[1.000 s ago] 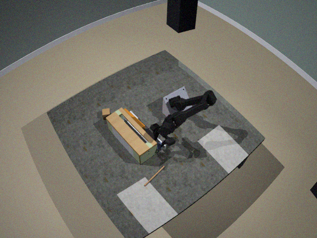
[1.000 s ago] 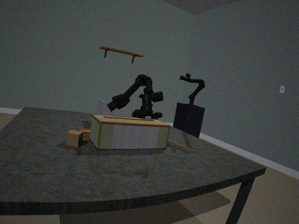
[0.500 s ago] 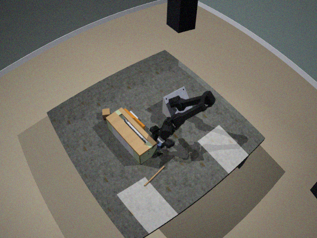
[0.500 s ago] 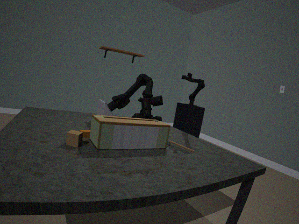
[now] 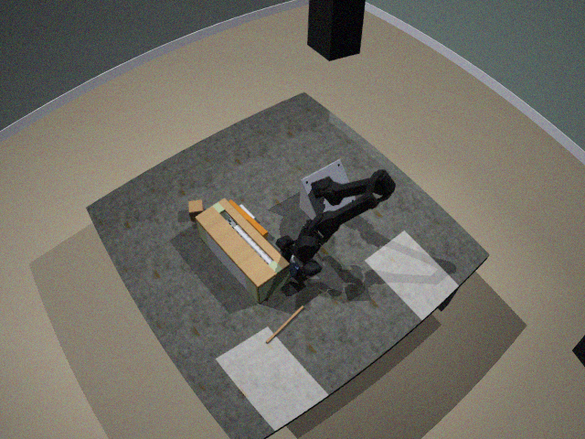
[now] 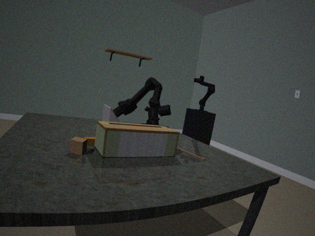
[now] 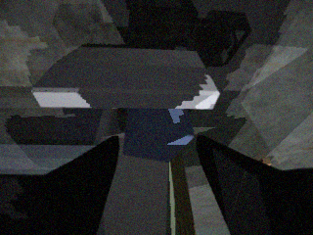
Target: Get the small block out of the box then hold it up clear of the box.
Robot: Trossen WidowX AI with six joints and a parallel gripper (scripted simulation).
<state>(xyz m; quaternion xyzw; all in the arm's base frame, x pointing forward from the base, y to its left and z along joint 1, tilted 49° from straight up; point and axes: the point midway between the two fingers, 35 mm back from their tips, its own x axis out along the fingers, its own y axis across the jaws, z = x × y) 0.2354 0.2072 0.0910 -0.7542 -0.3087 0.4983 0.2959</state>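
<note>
Now: gripper tip 2 cm past the small blue block and 1 cm to the left of it. Also, from my gripper tip: tan cube (18 cm ahead, 43 cm to the right, 1 cm above); box (8 cm ahead, 15 cm to the right, 5 cm above); orange bar (3 cm ahead, 30 cm to the right).
</note>
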